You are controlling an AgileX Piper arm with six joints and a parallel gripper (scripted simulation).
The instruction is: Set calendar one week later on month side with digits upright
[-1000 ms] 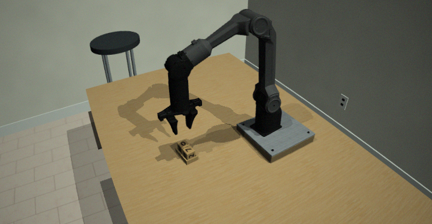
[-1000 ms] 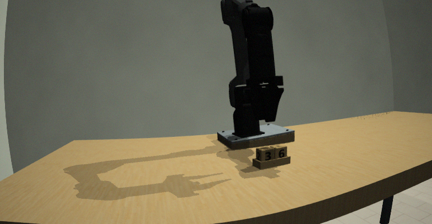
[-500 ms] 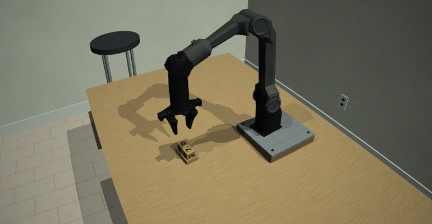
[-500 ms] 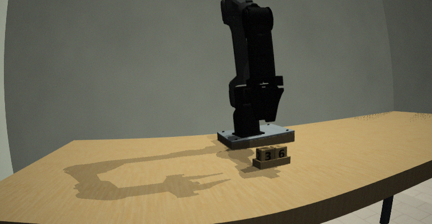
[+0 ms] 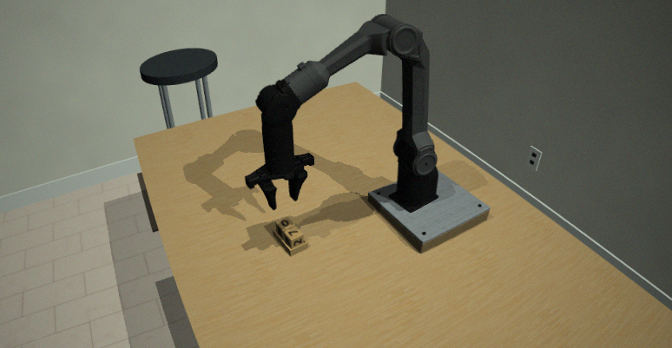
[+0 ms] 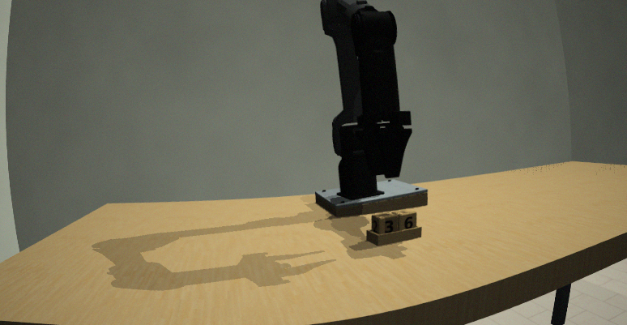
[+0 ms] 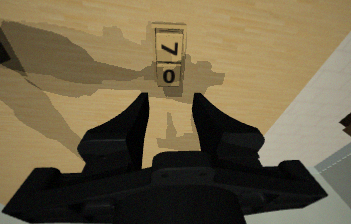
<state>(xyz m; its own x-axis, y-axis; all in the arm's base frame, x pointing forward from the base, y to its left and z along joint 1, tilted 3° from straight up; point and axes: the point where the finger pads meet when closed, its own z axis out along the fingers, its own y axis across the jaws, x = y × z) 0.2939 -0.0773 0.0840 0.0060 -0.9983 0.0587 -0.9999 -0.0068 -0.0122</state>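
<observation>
My hand is 100 mm above the small wooden tray and 20 mm to the right of it.
</observation>
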